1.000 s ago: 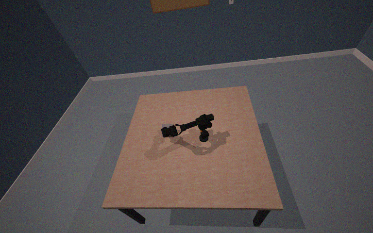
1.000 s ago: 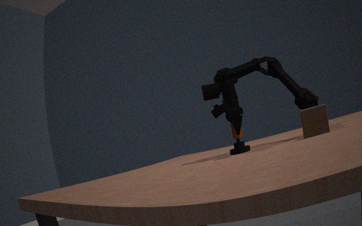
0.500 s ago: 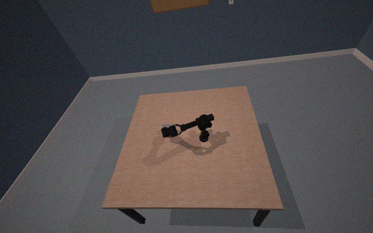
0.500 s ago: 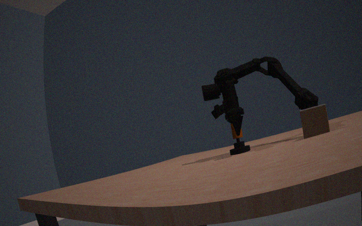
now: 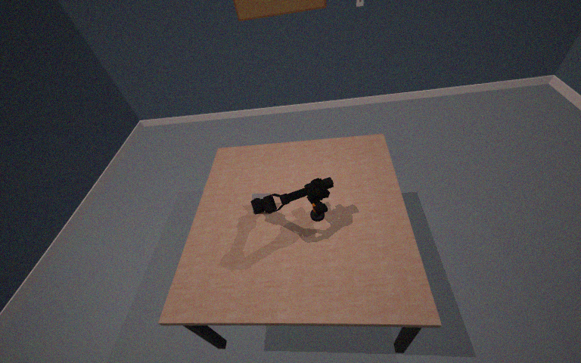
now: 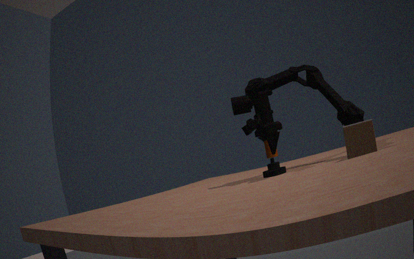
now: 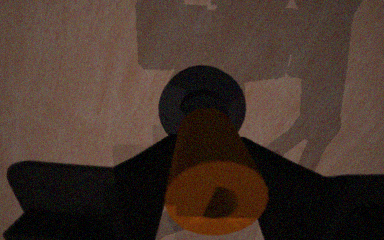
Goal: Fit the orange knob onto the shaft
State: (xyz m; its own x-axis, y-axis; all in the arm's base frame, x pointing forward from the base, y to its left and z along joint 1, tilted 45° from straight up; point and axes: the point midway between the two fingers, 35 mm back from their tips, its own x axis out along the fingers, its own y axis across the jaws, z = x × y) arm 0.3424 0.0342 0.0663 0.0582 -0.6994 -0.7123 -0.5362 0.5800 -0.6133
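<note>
Right now my gripper tip is 20 mm below the orange knob. The rest, counted from my gripper tip: dark round pedestal 40 mm below.
</note>
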